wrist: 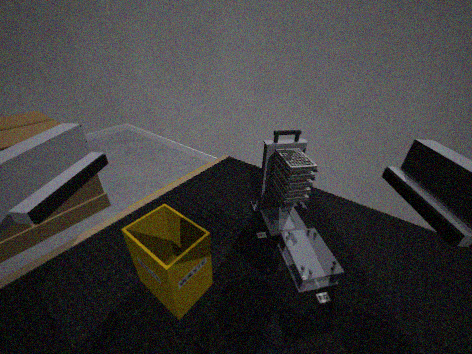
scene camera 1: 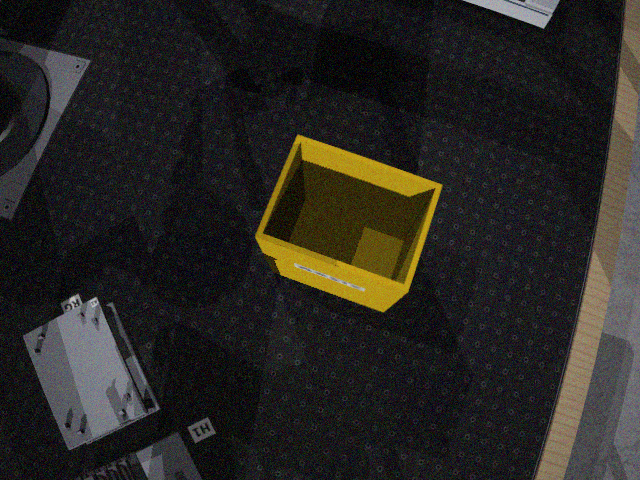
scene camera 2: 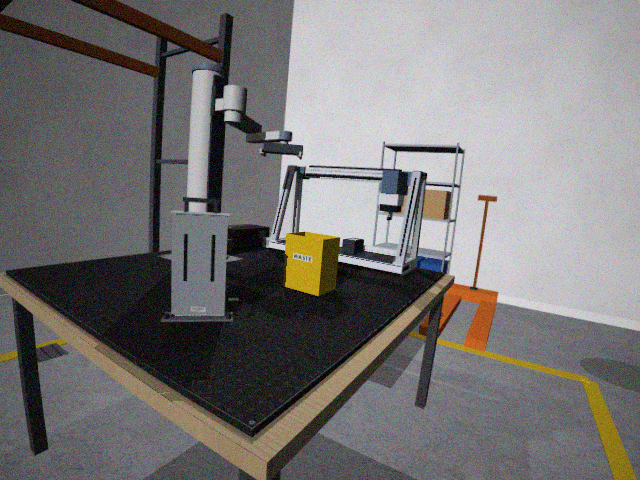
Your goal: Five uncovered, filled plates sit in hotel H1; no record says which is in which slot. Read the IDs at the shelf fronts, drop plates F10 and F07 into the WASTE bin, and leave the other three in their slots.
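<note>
Hotel H1 stands upright on the table. In the wrist view its slots face the camera, with a stack of several plates in them; the shelf-front IDs are too small and blurred to read. In scene camera 2 its back panel hides the plates. The yellow WASTE bin stands upright with its top open; no plate shows in the visible part of its inside. My gripper is open and empty, high above the table, its fingers at both sides of the wrist view, the hotel beyond them.
A low grey stand with pegs and an RG label lies in front of the hotel. A white gantry machine stands behind the bin. A dark box is at the table's back. The arm's column rises behind the hotel.
</note>
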